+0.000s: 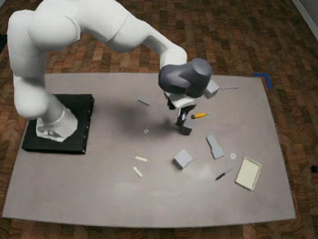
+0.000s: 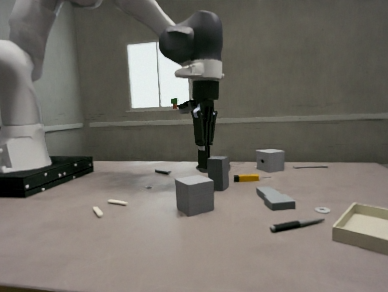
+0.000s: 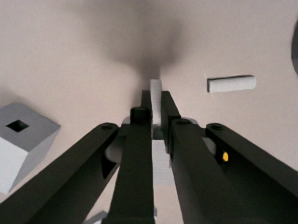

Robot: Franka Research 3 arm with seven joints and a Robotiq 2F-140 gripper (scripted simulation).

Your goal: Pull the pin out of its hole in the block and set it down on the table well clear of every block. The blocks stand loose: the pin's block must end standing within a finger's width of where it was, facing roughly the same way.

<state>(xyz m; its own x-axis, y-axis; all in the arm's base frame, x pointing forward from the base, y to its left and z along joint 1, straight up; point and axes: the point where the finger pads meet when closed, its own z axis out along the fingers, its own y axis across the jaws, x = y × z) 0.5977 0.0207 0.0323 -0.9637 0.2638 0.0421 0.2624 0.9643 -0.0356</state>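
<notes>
My hand is 4 cm short of the dark grey block, 1 cm to the left of it and 4 cm above it. Also, from my hand: round dish (1 cm behind, 23 cm to the left, 8 cm below); cream tray (35 cm ahead, 25 cm to the right, 8 cm below).
</notes>
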